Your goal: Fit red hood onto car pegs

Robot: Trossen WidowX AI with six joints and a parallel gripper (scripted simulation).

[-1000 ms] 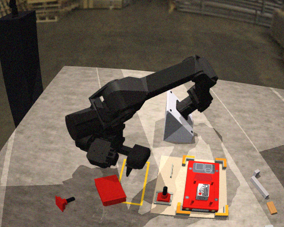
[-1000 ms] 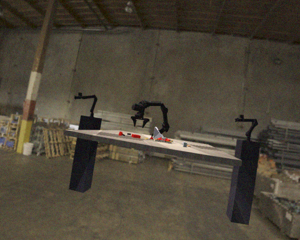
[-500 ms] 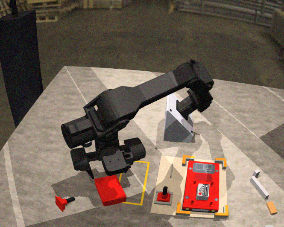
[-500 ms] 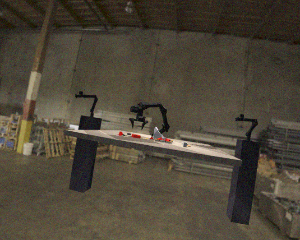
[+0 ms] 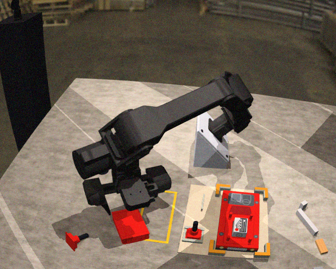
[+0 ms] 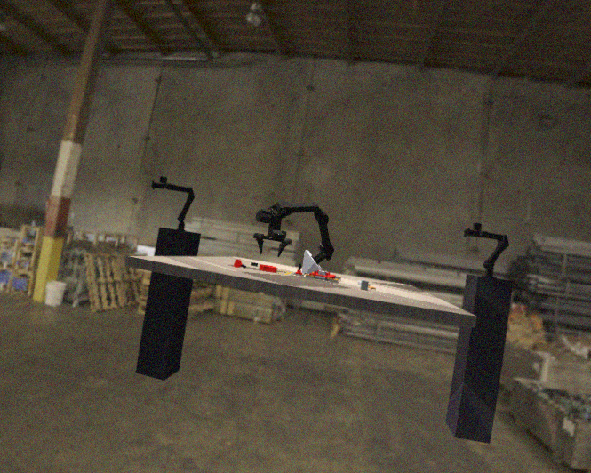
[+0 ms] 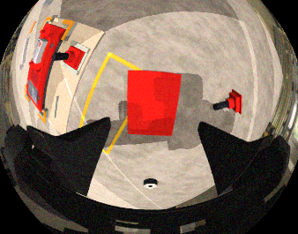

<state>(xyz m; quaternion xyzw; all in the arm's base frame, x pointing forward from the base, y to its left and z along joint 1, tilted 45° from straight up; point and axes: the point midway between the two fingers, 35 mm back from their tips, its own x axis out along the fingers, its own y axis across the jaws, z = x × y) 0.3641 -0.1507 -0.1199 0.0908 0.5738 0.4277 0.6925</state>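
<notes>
Now: gripper tip 60 mm above the red hood. The rest, counted from my gripper tip: grey engine block (280 mm to the left, 50 mm below, 20 mm behind).
</notes>
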